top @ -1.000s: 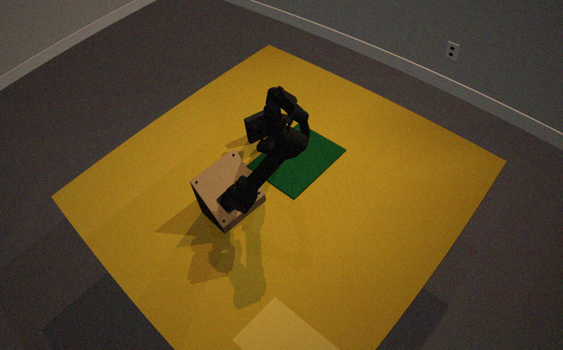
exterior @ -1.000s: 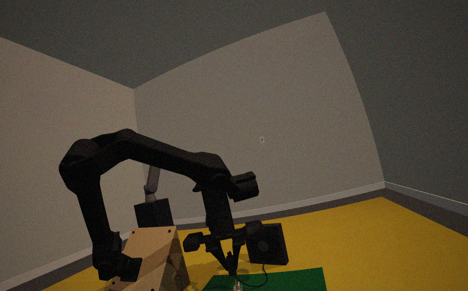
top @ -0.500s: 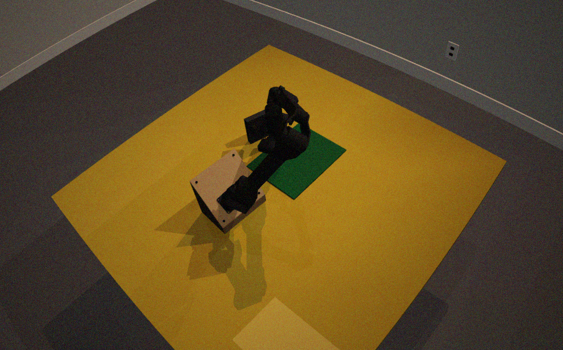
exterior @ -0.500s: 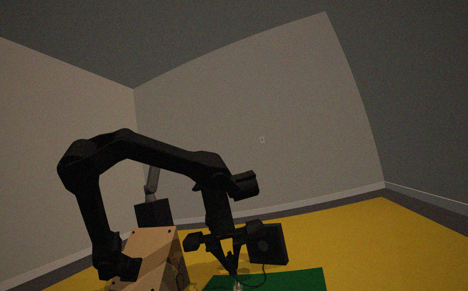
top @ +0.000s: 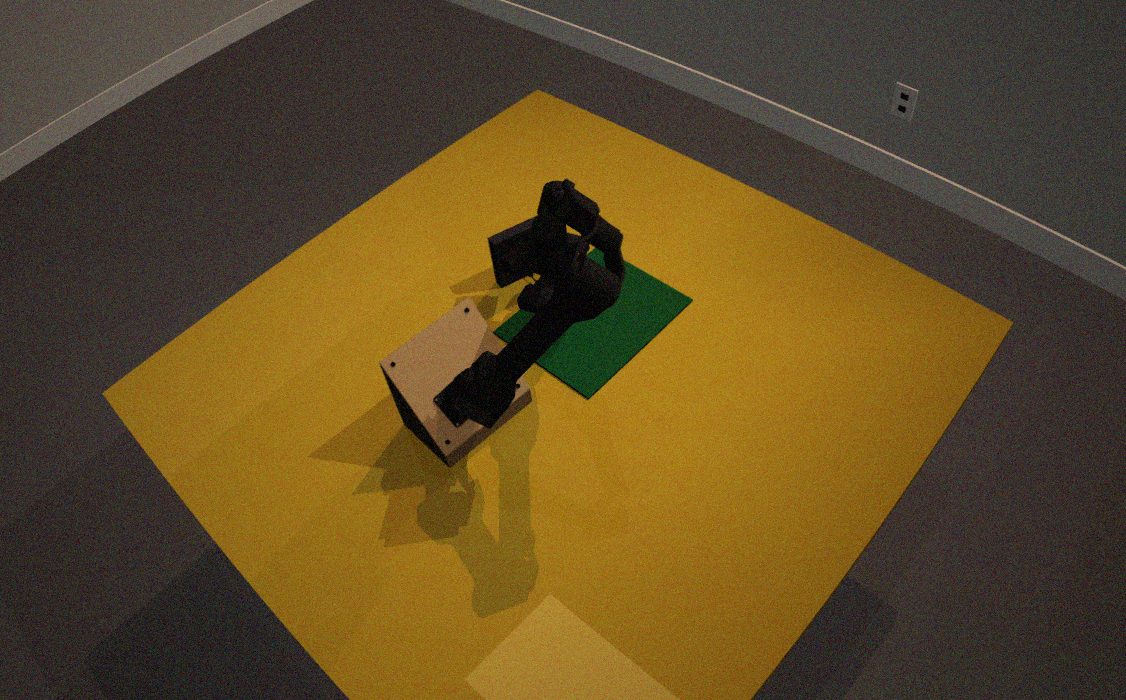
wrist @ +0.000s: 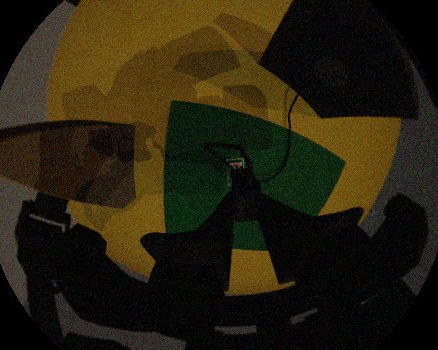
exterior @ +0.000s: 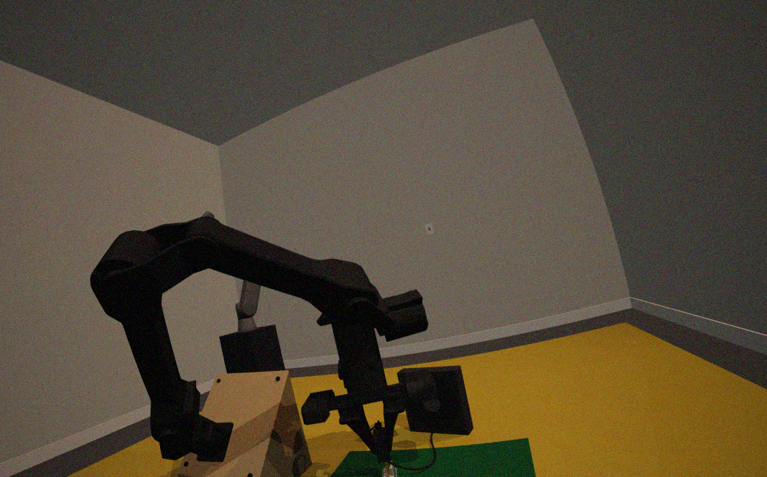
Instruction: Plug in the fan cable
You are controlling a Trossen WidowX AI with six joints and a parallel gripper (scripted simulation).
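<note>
Right now my gripper tip is 6 cm above the green board, 5 cm short of it and 4 cm to the left of it. From my gripper tip the other things lie so: dark plug (1 cm to the left, 1 cm above); then black fan (14 cm to the left, 5 cm ahead, 1 cm above).
</note>
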